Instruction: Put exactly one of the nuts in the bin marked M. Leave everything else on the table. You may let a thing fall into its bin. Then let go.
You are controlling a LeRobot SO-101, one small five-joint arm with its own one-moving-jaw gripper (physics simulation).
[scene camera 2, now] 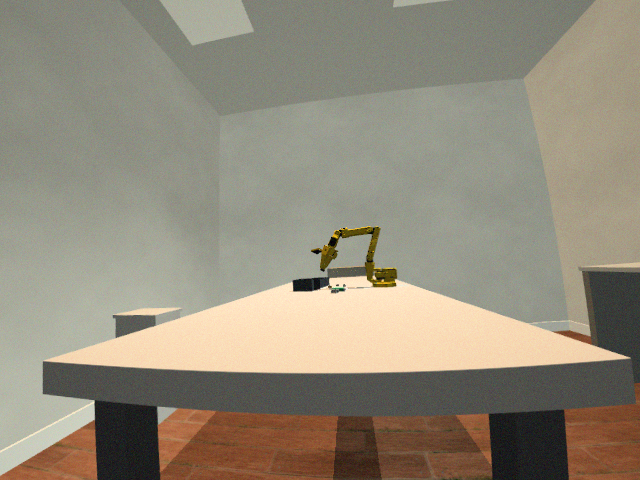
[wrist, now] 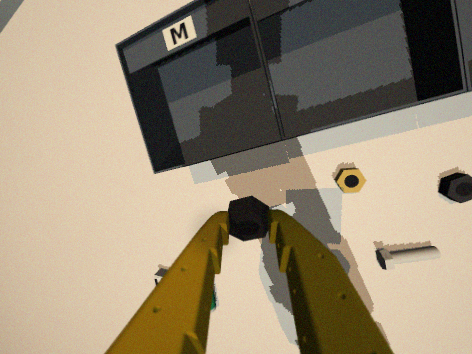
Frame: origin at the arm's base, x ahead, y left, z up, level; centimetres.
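Seen in the pictures: hand, tool point: [scene camera 2: 321, 267] [wrist: 228, 223]; arm's base, link origin: [scene camera 2: 379, 286].
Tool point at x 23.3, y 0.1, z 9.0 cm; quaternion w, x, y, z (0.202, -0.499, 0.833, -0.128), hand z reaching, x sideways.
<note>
Offsets run from my tool point to a thing's middle. "*": to the spot under its first point.
My gripper [wrist: 249, 220] [scene camera 2: 322, 269] is shut on a black nut @(dx -0.3, dy -0.4, dz -0.8 cm) [wrist: 248, 218], its two jaws pressing on the nut's sides. The bin marked M @(* dx +3.9, dy +5.3, dz -4.6 cm) [wrist: 156, 168] is the left compartment of the dark bin row, ahead of the jaws in the wrist view. The held nut shows below the bin's near wall in that view, not over the opening. In the scene view the gripper is raised above the table beside the dark bins @(dx +5.2, dy -7.7, dz -6.7 cm) [scene camera 2: 303, 284]. A brass nut @(dx -2.6, dy -5.7, dz -8.6 cm) [wrist: 358, 185] and another black nut @(dx -5.6, dy -11.4, dz -8.6 cm) [wrist: 456, 188] lie on the table at the right.
A bolt @(dx -9.2, dy -7.2, dz -8.4 cm) [wrist: 412, 254] lies at the right in the wrist view. A green thing @(dx -7.2, dy +9.2, dz -8.3 cm) [wrist: 214, 300] and a small grey thing @(dx -5.9, dy +13.8, dz -8.4 cm) [wrist: 161, 273] are partly hidden behind the left jaw. A second compartment adjoins bin M across a thin divider @(* dx +5.5, dy -3.5, dz -5.0 cm) [wrist: 267, 75].
</note>
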